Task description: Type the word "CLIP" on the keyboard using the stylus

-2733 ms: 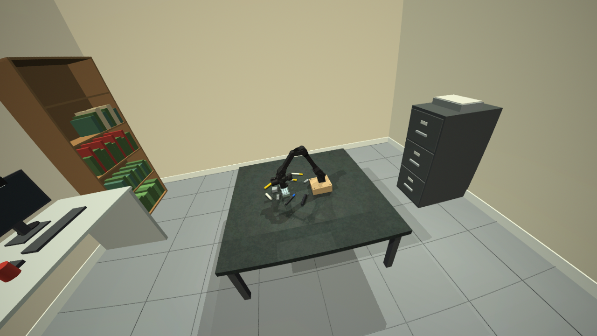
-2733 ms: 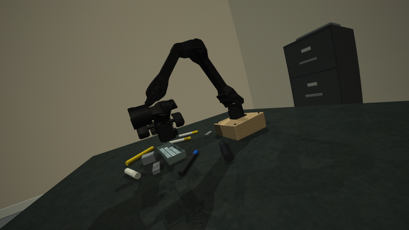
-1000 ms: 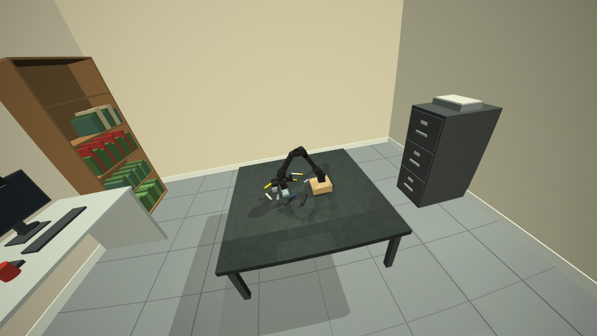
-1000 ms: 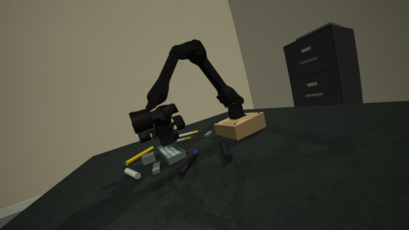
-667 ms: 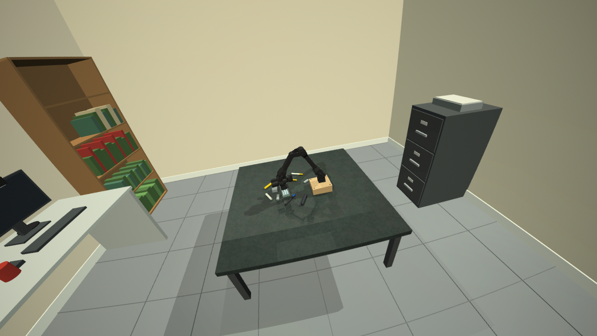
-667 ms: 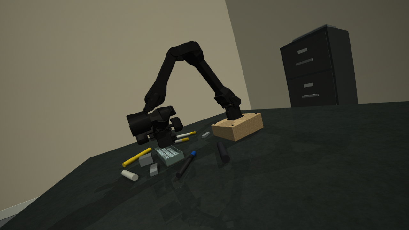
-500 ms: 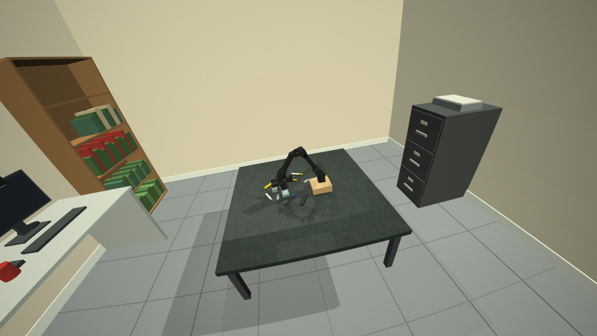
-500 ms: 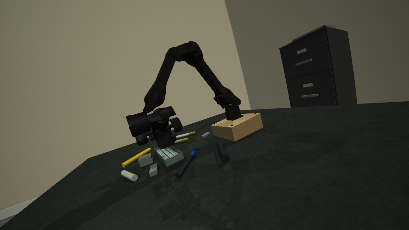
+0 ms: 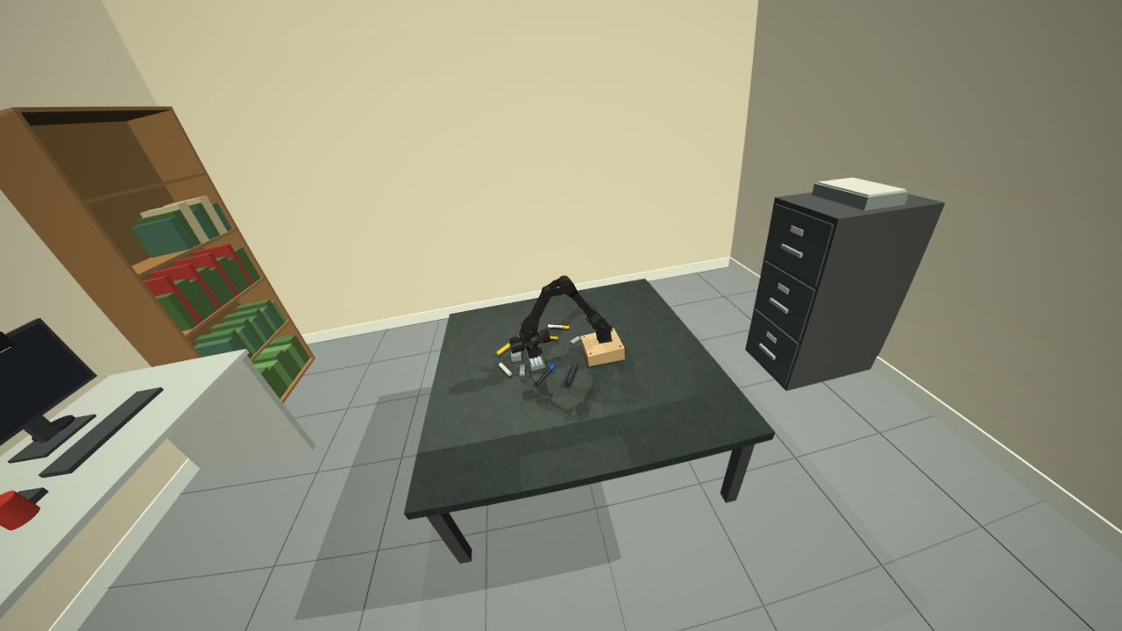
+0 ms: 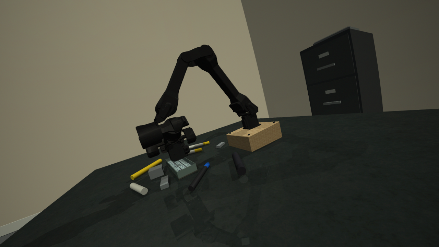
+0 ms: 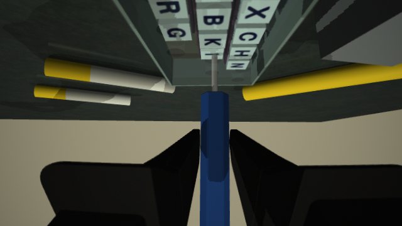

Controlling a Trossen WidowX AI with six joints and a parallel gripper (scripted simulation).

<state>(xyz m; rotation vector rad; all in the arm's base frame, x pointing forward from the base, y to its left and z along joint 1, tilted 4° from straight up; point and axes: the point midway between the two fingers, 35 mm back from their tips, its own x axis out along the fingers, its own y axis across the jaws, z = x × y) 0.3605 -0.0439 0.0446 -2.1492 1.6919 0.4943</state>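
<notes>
The grey block lies 70 mm ahead of my gripper tip, 60 mm to the left of it and 50 mm below it. The rest, counted from my gripper tip: yellow marker: 120 mm ahead, 60 mm below, 40 mm to the right; then white cylinder: 150 mm to the left, 120 mm ahead, 60 mm below; then blue stylus: 10 mm below.
</notes>
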